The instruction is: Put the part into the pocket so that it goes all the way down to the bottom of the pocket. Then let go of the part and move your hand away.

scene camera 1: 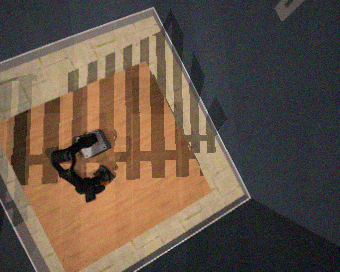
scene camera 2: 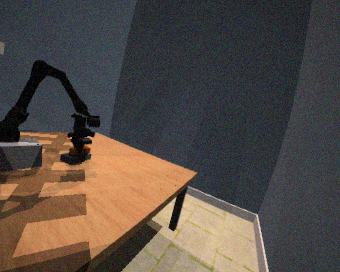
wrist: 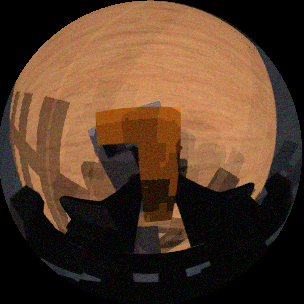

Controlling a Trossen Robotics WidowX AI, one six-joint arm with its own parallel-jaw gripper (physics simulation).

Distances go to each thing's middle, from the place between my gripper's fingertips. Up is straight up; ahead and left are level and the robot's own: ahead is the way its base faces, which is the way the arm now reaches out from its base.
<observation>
I see my gripper 10 mm short of the orange L-shaped block (wrist: 156,129), 20 mm to the right of it and 10 mm below it.
</observation>
